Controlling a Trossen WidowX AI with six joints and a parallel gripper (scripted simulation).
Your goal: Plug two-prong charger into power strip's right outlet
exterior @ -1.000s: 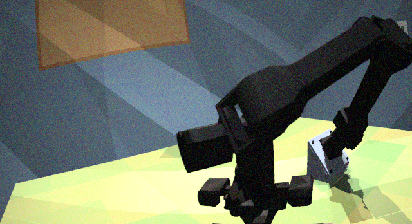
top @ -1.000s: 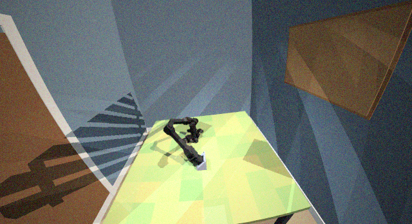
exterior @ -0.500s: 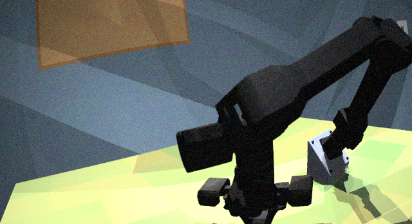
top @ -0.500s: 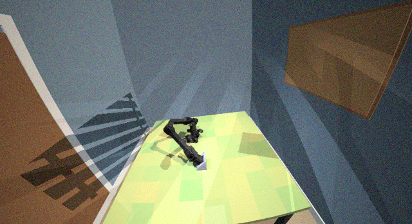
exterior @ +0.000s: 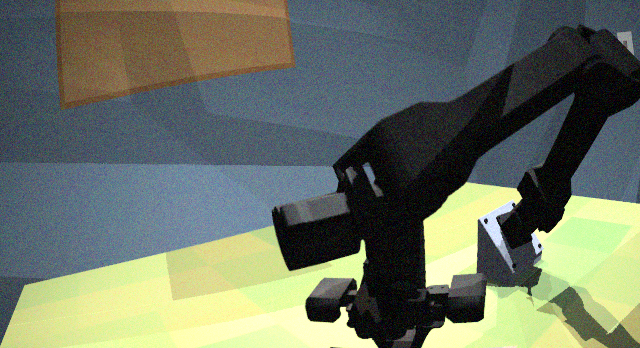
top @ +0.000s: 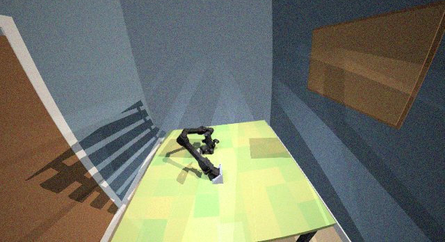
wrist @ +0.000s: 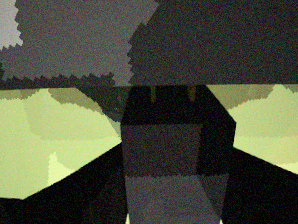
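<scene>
My gripper tip is now 1 cm to the right of the two-prong charger, 1 cm below it and 1 cm short of it.
</scene>
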